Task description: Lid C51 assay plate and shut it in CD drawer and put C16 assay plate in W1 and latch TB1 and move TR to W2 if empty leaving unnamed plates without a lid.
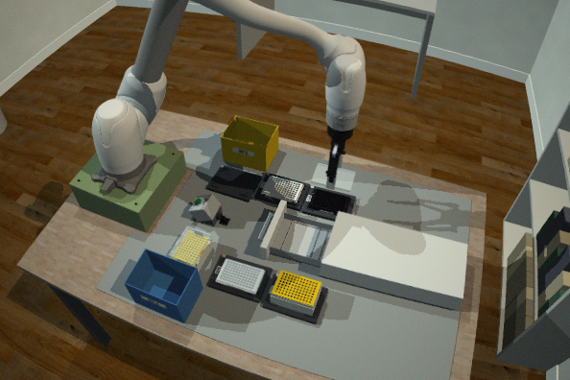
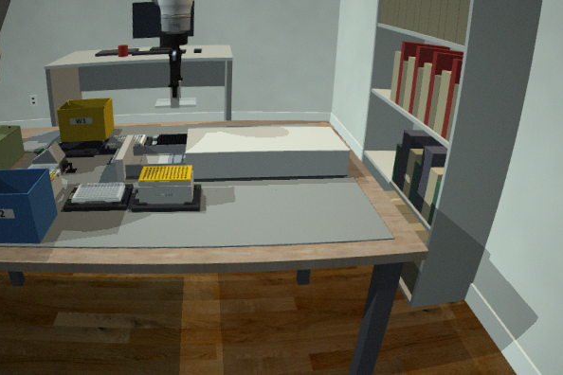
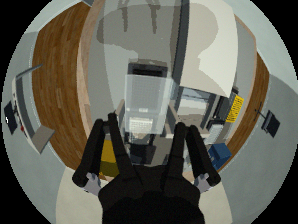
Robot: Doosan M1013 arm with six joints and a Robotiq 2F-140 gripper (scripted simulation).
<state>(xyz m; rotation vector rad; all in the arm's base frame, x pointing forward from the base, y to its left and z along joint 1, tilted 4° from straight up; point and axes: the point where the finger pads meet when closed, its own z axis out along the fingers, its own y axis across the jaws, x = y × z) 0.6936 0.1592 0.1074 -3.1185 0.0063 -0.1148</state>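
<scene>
Right now the black plate is 150 mm below my hand. The rest, counted from my hand: cooler CD 120 mm ahead, 180 mm to the right, 130 mm below; then cooler drawer 10 mm behind, 180 mm to the right, 140 mm below; then grey plate lid 20 mm below.
</scene>
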